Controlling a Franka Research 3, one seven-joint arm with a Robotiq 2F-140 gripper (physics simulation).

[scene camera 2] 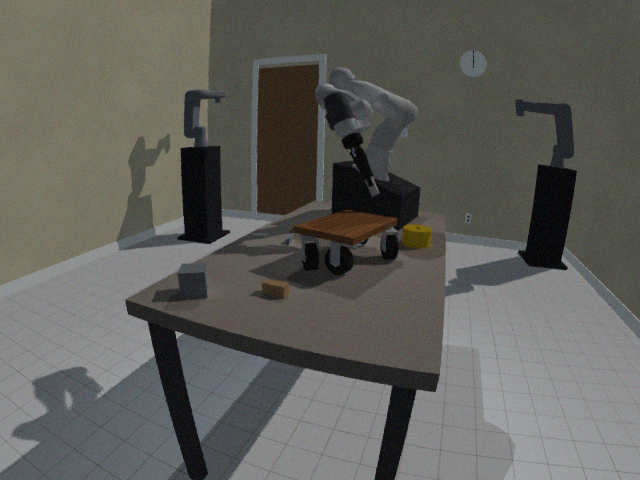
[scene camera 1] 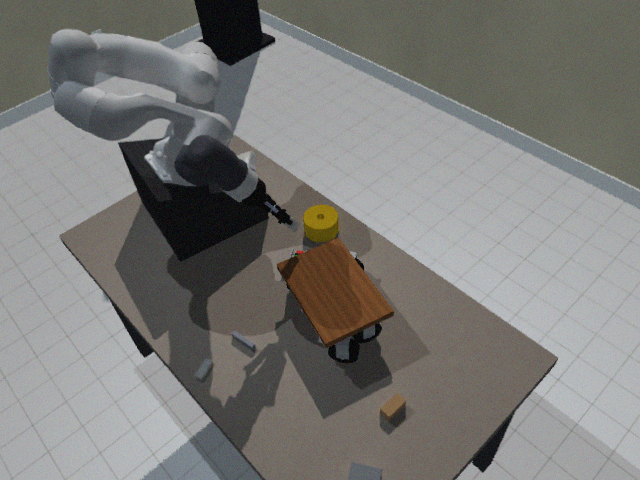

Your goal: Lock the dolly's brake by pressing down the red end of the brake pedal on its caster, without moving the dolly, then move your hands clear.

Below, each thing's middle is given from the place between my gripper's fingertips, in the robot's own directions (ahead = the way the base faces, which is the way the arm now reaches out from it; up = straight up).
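I see the yellow cylinder (scene camera 1: 321, 224) 60 mm behind my hand, 160 mm to the left of it and 150 mm below it. The dolly (scene camera 1: 329, 283) is 40 mm to the right of my hand, 170 mm ahead of it and 130 mm below it. As for the grey block (scene camera 2: 193, 277), it sits 570 mm ahead of my hand, 380 mm to the right of it and 150 mm below it. Going by their middles, the grey block is the farthest from my hand of the things named here.
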